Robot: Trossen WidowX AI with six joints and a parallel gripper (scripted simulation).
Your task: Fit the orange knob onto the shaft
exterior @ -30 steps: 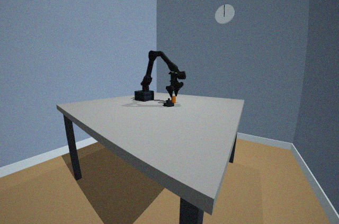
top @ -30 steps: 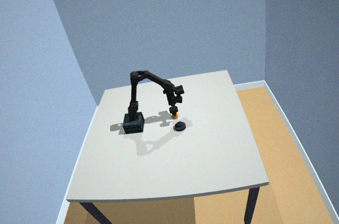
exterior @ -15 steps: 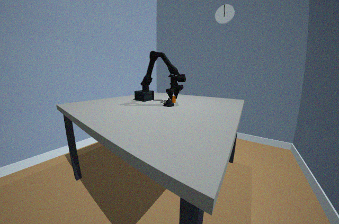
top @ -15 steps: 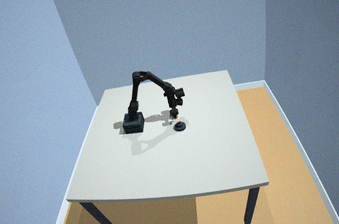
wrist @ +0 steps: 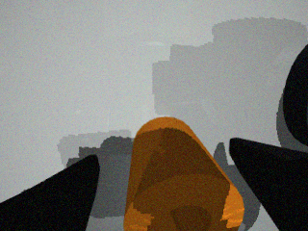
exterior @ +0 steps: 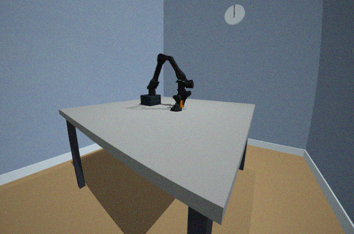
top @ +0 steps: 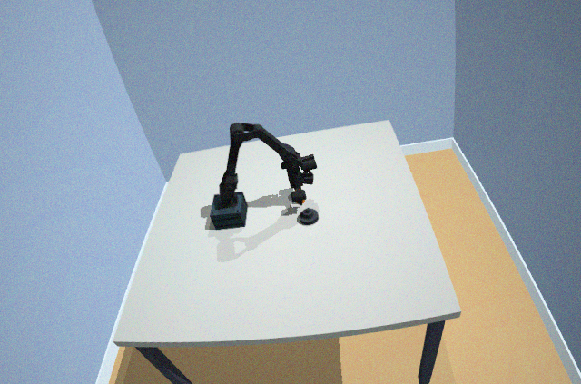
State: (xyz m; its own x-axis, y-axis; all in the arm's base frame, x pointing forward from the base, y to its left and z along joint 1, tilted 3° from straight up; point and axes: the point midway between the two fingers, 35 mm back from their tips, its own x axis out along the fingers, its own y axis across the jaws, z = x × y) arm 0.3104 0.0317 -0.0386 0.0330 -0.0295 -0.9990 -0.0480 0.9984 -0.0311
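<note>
The round pedestal is 12 cm to the right of my gripper tip, 3 cm ahead of it and 2 cm above it. From my gripper tip the other things lie so: orange knob 2 cm above.
</note>
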